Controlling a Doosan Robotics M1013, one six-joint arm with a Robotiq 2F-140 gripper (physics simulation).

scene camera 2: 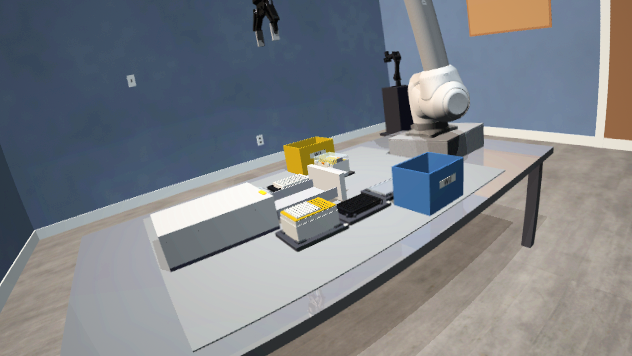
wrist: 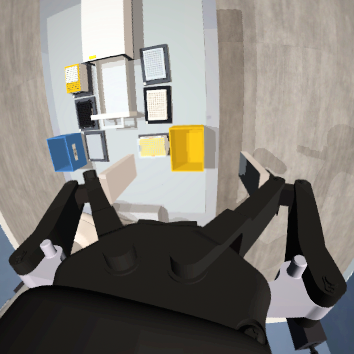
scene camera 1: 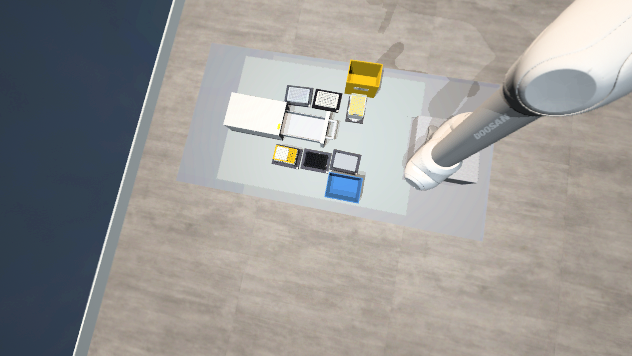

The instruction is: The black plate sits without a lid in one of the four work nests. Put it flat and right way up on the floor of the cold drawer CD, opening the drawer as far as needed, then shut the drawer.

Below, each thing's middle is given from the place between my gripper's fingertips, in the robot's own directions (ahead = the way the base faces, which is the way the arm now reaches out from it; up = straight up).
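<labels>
Hand position, relative to the yellow-and-white tip rack (scene camera 2: pixel 308 219): my hand is 520 mm above it, 580 mm to the right of it and 170 mm short of it.
</labels>
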